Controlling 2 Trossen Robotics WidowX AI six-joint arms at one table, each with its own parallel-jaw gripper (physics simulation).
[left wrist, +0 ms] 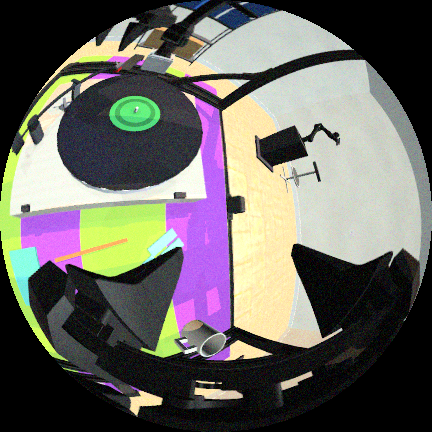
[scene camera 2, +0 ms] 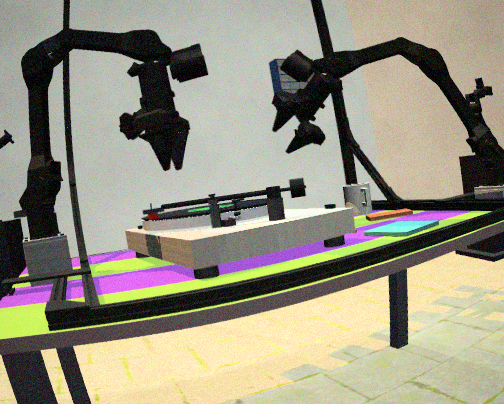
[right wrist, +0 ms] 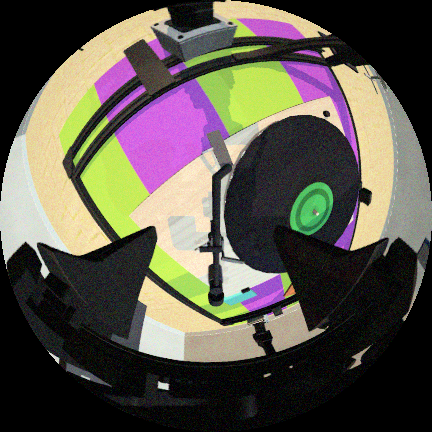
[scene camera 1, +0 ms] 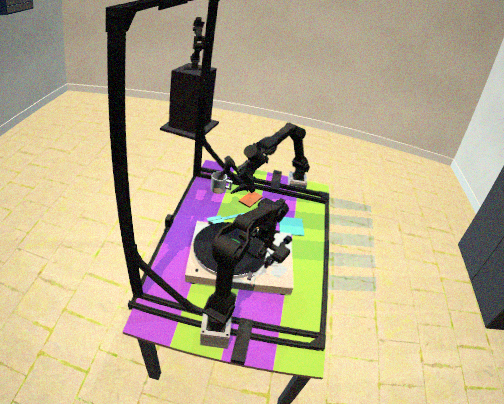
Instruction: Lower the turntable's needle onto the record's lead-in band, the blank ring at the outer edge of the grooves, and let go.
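Where they show: left gripper, between the fingertips: (left wrist: 239, 252) (scene camera 2: 280, 141) (scene camera 1: 224, 186); right gripper, between the fingertips: (scene camera 2: 173, 170) (right wrist: 215, 232); left arm's base, origin of its link: (scene camera 2: 496, 184) (right wrist: 258, 323) (scene camera 1: 298, 177); right arm's base, origin of its link: (left wrist: 162, 53) (scene camera 2: 43, 237) (scene camera 1: 216, 323).
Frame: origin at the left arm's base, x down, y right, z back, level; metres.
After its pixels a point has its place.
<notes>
The turntable (scene camera 1: 240, 286) {z -0.807, x 0.008, y 0.271 m} (scene camera 2: 280, 240) {z -0.653, x 0.012, y 0.065 m} (left wrist: 40, 185) {z -0.525, x -0.016, y 0.165 m} (right wrist: 165, 215) {z -0.766, x -0.016, y 0.122 m} has a pale plinth. Its black record (scene camera 1: 202, 250) {z -0.691, x -0.044, y 0.438 m} (left wrist: 130, 160) {z -0.542, x -0.044, y 0.337 m} (right wrist: 265, 200) {z -0.715, x -0.044, y 0.260 m} has a green label. The tonearm (scene camera 2: 235, 196) {z -0.678, x -0.066, y 0.151 m} (left wrist: 50, 102) (right wrist: 216, 200) {z -0.761, x -0.070, y 0.211 m} runs beside the record; its head (scene camera 2: 153, 216) {z -0.806, x -0.051, y 0.236 m} (right wrist: 219, 145) {z -0.806, x -0.064, y 0.244 m} appears just outside the record's edge in the right wrist view. The needle tip is too small to tell. My right gripper (scene camera 2: 172, 169) {z -0.764, x -0.127, y 0.208 m} (right wrist: 215, 232) {z -0.764, x -0.127, y 0.208 m} is open and empty, high above the tonearm; my arm hides it in scene camera 1. My left gripper (scene camera 2: 281, 141) {z -0.417, x -0.172, y 0.388 m} (left wrist: 239, 252) {z -0.417, x -0.172, y 0.388 m} is open and empty, above the mug side.
A grey mug (scene camera 1: 218, 183) {z -0.192, x -0.019, y 0.429 m} (scene camera 2: 356, 197) {z -0.182, x -0.003, y 0.401 m} (left wrist: 205, 337) {z -0.191, x -0.032, y 0.419 m} stands near the left arm's gripper. An orange block (scene camera 1: 250, 199) {z -0.212, x 0.039, y 0.256 m} (scene camera 2: 390, 215) {z -0.223, x 0.042, y 0.227 m}, a cyan block (scene camera 1: 291, 226) {z -0.379, x 0.039, y 0.048 m} (scene camera 2: 402, 228) {z -0.398, x 0.039, y 0.022 m} and a pale blue piece (scene camera 1: 225, 218) {z -0.378, x 0.044, y 0.368 m} (left wrist: 162, 244) {z -0.407, x 0.040, y 0.406 m} lie beside the turntable. A black frame post (scene camera 1: 120, 150) {z -0.915, x -0.609, y 0.657 m} rises at the table edge.
</notes>
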